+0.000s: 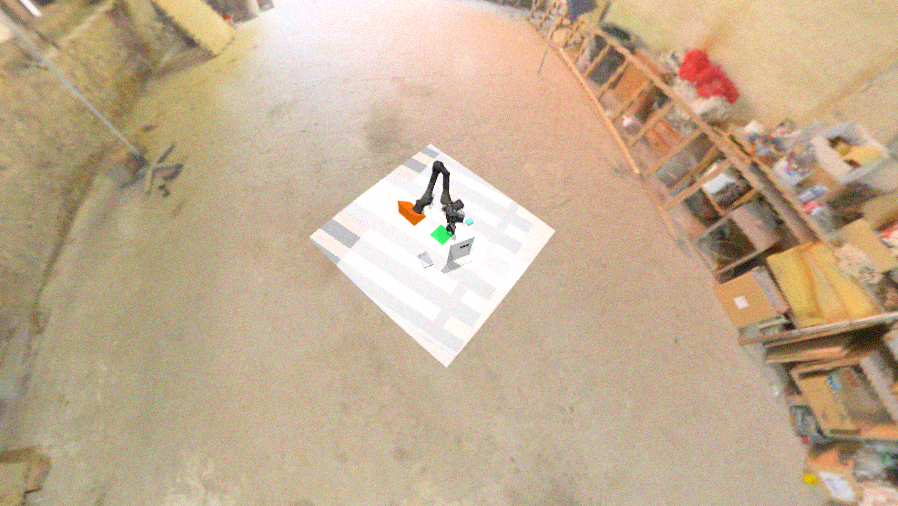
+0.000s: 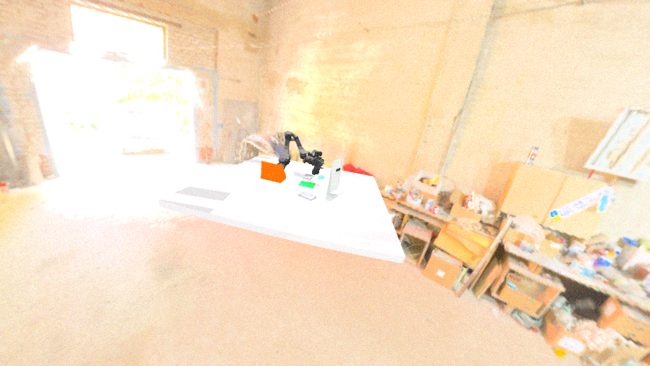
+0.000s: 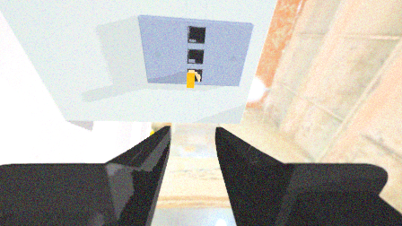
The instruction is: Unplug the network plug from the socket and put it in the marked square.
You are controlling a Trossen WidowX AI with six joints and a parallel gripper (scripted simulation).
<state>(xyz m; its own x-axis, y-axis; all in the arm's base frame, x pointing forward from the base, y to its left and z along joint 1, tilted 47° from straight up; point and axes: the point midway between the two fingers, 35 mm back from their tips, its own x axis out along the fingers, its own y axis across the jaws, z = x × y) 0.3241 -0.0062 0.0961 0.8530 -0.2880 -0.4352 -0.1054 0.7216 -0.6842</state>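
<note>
Right now my gripper tip is 90 mm short of the network plug and 30 mm to the left of it. The rest, counted from my gripper tip: small cyan object (230 mm to the left, 170 mm below, 70 mm behind); white panel (110 mm ahead, 60 mm below, 20 mm to the right); green marked square (180 mm below, 110 mm behind, 10 mm to the left).
</note>
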